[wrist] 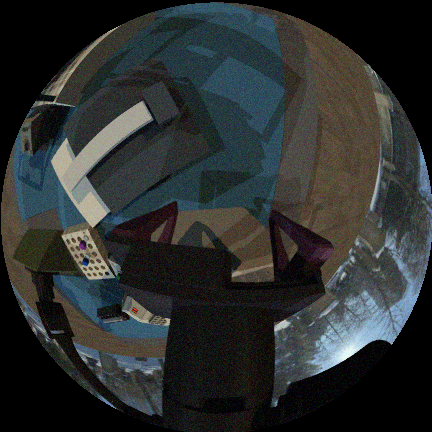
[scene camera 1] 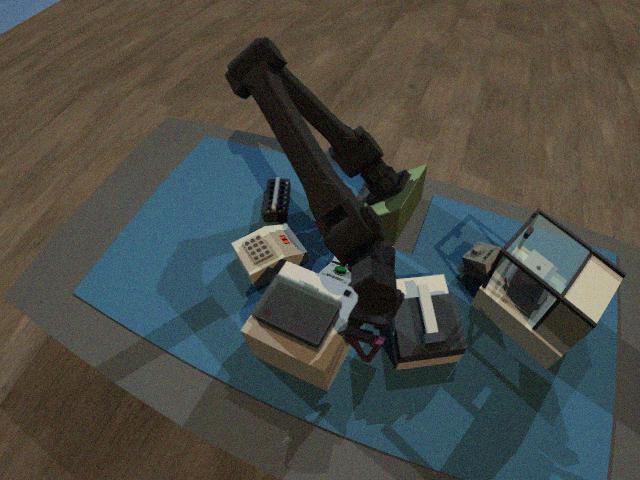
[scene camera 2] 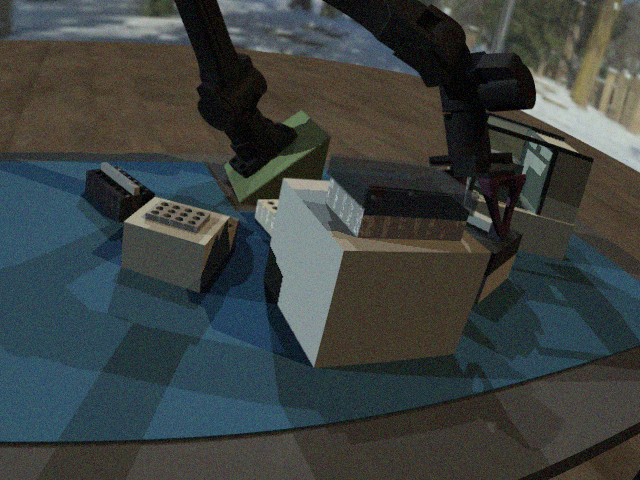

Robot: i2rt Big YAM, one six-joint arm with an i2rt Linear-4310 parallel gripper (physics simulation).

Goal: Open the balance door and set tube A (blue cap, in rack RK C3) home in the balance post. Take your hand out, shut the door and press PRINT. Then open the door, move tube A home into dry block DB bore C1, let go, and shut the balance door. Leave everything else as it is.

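Places are measured from the arm's base along level axes (x ahead, y left, z up), in millimetres.
Pixels of known places: gripper, fingertip midpoint: [wrist: 224,209] [scene camera 1: 375,344] [scene camera 2: 477,232]; arm's base at its link origin: [wrist: 40,265] [scene camera 1: 388,189] [scene camera 2: 264,152].
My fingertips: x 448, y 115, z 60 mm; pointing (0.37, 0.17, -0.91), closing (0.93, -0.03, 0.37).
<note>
For each thing: its top centre in the pictures, then the offset to it from my fingertips. "*": a spot on its surface instead.
- large beige box at its top centre: [scene camera 2: 379,153] [scene camera 1: 312,280] 47 mm back, 144 mm right, 76 mm up
- green button at its top centre: [scene camera 1: 340,268] 159 mm back, 137 mm right, 40 mm down
- Tube A's blue cap at its top centre: [wrist: 84,263] 236 mm back, 103 mm right, 60 mm down
- white-topped rack at its top centre: [scene camera 2: 307,210] [wrist: 86,258] 245 mm back, 113 mm right, 84 mm down
- purple cap at its top centre: [wrist: 81,246] 219 mm back, 64 mm right, 60 mm down
- dry block at its top centre: [scene camera 2: 186,205] [scene camera 1: 267,242] [wrist: 149,319] 165 mm back, 325 mm right, 44 mm down
- dark device with a white bar, top centre: [wrist: 89,152] [scene camera 1: 427,303] 126 mm back, 70 mm left, 12 mm down
- small box at a spot on its surface: [scene camera 1: 480,258] * 302 mm back, 160 mm left, 42 mm down
- glass-sided cabinet at a spot on its surface: [scene camera 2: 542,232] * 145 mm back, 327 mm left, 68 mm down
- black rack at its top centre: [scene camera 2: 119,174] [scene camera 1: 275,192] [wrist: 111,321] 337 mm back, 398 mm right, 66 mm down
The gripper [scene camera 1: 367,345] [scene camera 2: 485,210] [wrist: 224,209] is open and empty, beside the right side of a large beige box [scene camera 1: 289,356] [scene camera 2: 403,304] with a dark see-through cover, likely the balance. Whether its door is open is unclear, and its post is hidden. A green button [scene camera 1: 340,269] shows beside this box. Tube A's blue cap [wrist: 85,261] shows in the white-topped rack [wrist: 100,240] [scene camera 2: 266,211], near a purple cap [wrist: 82,245]; its exact position cannot be read. The dry block [scene camera 1: 281,253] [scene camera 2: 160,258] [wrist: 137,310] has dark bores and a red display; no tube shows in it.
A dark device with a white bar [scene camera 1: 429,310] [wrist: 110,135] stands right of the gripper. Farther right are a small box [scene camera 1: 480,258] and a glass-sided cabinet [scene camera 1: 516,322] [scene camera 2: 542,232]. A black rack [scene camera 1: 276,198] [scene camera 2: 111,191] and a green arm pedestal [scene camera 1: 405,206] [scene camera 2: 305,155] stand behind.
</note>
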